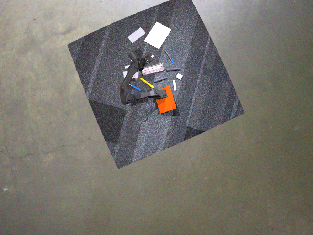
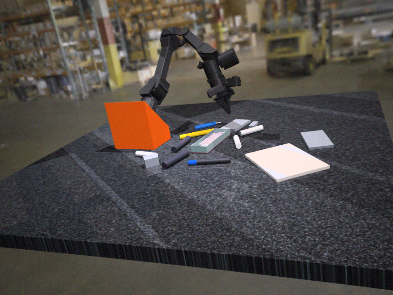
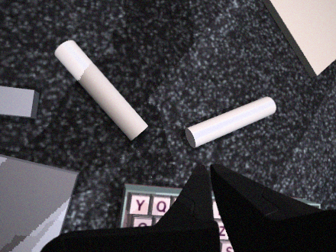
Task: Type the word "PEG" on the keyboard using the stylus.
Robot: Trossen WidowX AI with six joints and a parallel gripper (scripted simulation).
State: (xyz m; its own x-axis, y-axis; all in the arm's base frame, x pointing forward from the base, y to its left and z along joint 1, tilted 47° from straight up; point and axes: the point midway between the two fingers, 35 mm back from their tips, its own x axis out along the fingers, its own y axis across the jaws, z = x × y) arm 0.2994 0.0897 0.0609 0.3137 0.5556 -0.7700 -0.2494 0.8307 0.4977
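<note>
Now: gripper tip 160 mm past the stylus, 140 mm to the right of it and 90 mm above it. Also, from my gripper tip: yellow cylinder: 170 mm behind, 90 mm below, 10 mm to the left; then grey pad: 140 mm to the left, 90 mm below, 50 mm behind; then blue-capped pen: 250 mm to the right, 90 mm below.
</note>
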